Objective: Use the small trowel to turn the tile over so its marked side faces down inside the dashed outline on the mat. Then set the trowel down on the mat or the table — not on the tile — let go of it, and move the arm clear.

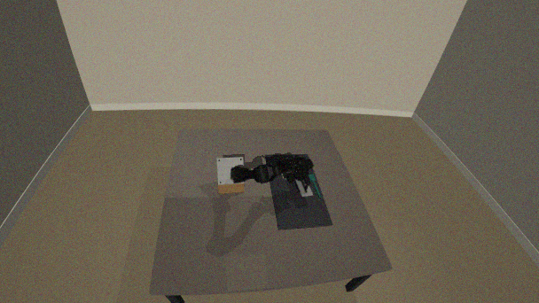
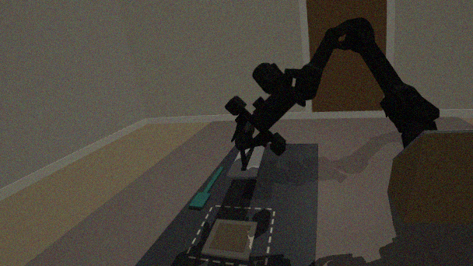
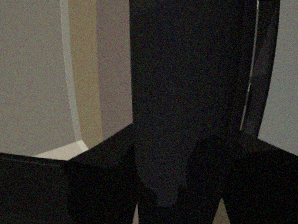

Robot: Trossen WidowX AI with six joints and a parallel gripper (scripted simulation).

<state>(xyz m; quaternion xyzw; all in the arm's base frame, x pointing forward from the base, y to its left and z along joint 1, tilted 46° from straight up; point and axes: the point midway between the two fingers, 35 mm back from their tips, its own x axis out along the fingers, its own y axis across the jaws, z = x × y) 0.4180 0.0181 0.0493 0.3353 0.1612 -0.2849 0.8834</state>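
My gripper tip is now 15 cm above the dark mat, 5 cm past it and 2 cm to the right of it. Round my gripper tip: teal flat tool 12 cm below, 9 cm ahead, 5 cm to the left; tile 20 cm to the left, 12 cm below, 4 cm behind; small trowel 3 cm behind, 1 cm below.
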